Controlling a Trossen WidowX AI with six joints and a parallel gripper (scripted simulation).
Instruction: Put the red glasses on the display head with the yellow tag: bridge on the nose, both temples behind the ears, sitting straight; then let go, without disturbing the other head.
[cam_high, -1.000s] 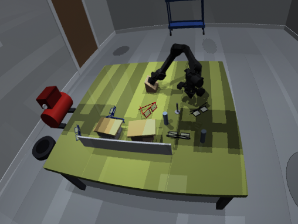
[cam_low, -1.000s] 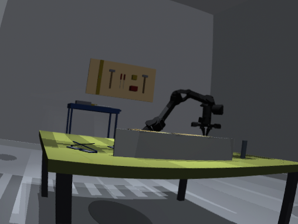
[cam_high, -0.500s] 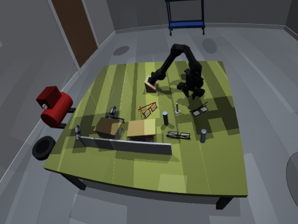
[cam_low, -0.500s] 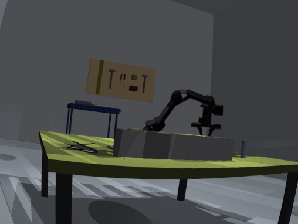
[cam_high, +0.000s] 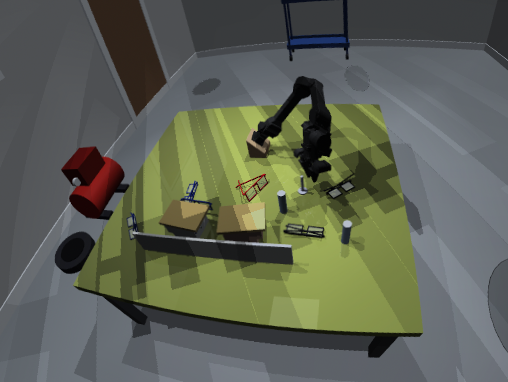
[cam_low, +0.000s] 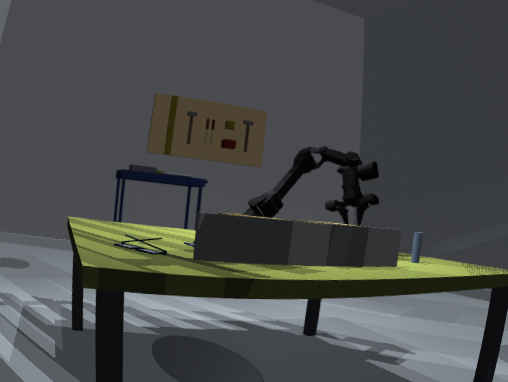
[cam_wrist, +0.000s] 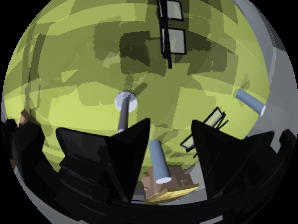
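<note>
My gripper tip is 3 cm past the grey post, 4 cm to the left of it and 7 cm above it. Round my gripper tip: grey board (32 cm ahead, 34 cm to the right, 4 cm below); tan head (18 cm ahead, 23 cm to the right, 4 cm below).
</note>
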